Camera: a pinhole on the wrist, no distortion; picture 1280 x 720 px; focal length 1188.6 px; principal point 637.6 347.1 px. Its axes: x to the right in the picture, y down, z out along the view. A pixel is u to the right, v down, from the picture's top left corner.
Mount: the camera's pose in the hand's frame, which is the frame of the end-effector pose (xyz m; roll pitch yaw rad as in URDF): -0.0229 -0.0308 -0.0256 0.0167 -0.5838 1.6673
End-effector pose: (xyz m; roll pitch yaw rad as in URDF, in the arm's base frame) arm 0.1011 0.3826 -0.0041 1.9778 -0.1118 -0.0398
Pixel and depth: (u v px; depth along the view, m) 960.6 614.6 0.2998
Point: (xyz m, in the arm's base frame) 0.0439 0.1896 -0.2414
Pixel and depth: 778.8 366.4 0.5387
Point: 0.1377 0.0674 -0.4340
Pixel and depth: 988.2 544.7 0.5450
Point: 0.0420 -0.0108 -0.4051
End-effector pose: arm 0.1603 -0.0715 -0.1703 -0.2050 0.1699 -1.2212
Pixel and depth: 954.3 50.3 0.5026
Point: 0.1538 -0.2949 0.2942
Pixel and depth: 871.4 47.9 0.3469
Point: 0.1222 -0.2306 0.1364
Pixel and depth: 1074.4 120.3 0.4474
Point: 0.1777 -0.2308 0.2640
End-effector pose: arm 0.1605 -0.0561 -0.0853 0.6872 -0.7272 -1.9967
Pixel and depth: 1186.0 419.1 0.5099
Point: -0.1250 0.3483 0.1404
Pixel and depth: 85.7 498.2 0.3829
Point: -0.2471 0.0826 -0.1782
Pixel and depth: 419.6 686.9 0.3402
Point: -0.1387 0.1521 -0.1479
